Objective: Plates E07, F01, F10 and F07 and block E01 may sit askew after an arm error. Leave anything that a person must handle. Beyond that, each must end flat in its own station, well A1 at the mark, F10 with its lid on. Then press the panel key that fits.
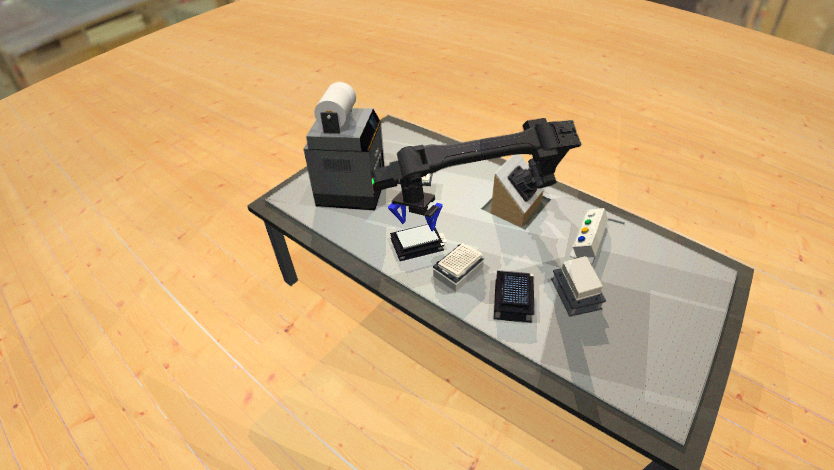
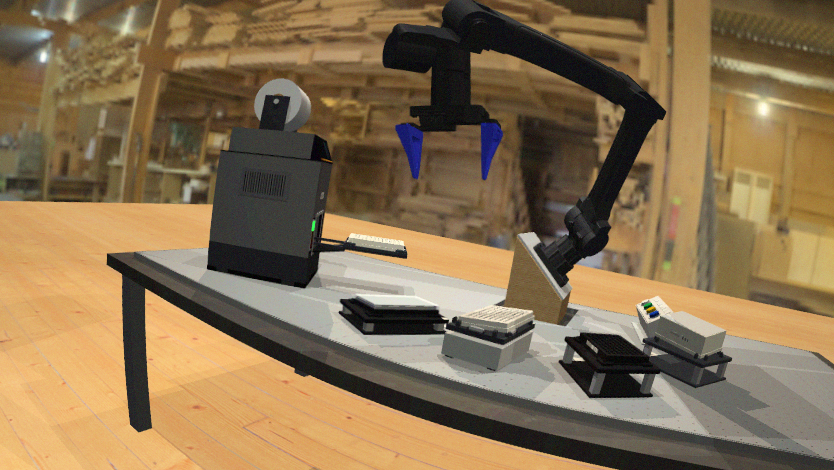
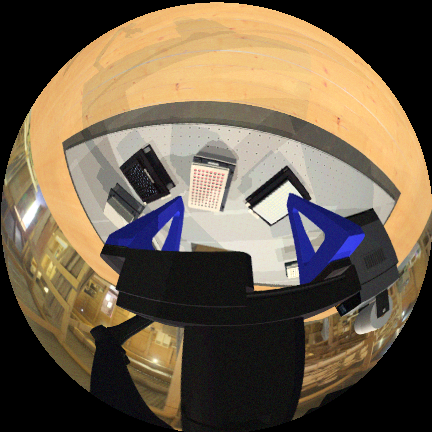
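Observation:
My gripper [image 1: 417, 225] [image 2: 449, 178] [image 3: 236, 198] is open and empty, high above the table near the white plate. The white plate [image 1: 417, 236] [image 2: 396, 301] [image 3: 279, 202] lies on a low black station. A cream plate with reddish wells [image 1: 461, 260] [image 2: 496, 317] [image 3: 207, 187] seems slightly askew on its grey station. A black plate [image 1: 515, 289] [image 2: 612, 348] [image 3: 142, 180] sits on a black raised stand. A plain off-white box-like piece [image 1: 582, 277] [image 2: 691, 332] sits on a dark stand. Another cream plate [image 2: 376, 242] [image 3: 292, 270] rests on the machine's tray. Labels are unreadable.
A tall dark machine [image 1: 341, 175] [image 2: 265, 204] [image 3: 375, 255] with a white roll [image 1: 337, 100] [image 2: 297, 105] stands at the left end. The wooden arm base [image 1: 506, 204] [image 2: 525, 286] stands behind the stations. A key panel [image 1: 596, 224] with white, green, yellow and blue keys stands at the right.

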